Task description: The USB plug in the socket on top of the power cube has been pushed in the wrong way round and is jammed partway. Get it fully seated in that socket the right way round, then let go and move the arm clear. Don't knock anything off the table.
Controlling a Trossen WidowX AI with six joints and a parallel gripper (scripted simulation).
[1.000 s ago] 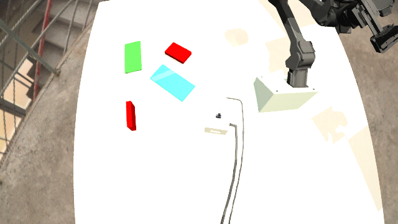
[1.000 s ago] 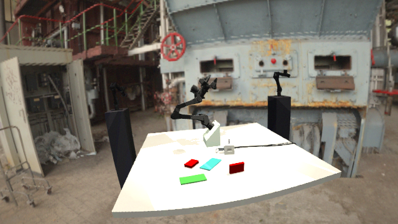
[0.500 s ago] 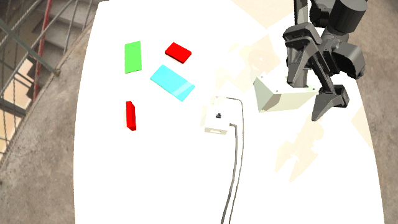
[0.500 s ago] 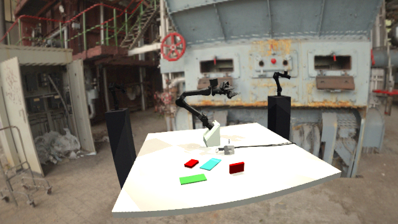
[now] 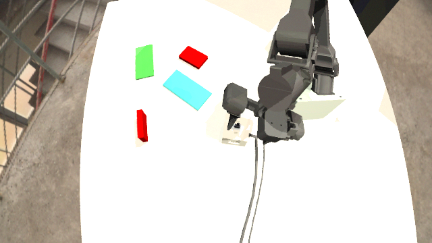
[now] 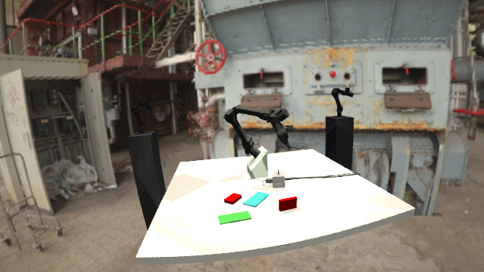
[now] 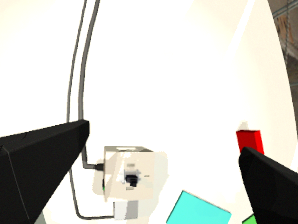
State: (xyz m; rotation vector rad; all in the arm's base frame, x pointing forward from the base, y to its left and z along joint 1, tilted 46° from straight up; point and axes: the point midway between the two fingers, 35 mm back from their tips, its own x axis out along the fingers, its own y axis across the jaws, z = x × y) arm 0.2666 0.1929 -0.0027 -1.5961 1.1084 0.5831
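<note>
My gripper tip is now 150 mm above the dark USB plug and 70 mm to the left of it. From my gripper tip the other things lie so: green flat block: 380 mm to the right, 320 mm ahead, 240 mm below; then cyan plate: 240 mm to the right, 240 mm below, 150 mm ahead.
</note>
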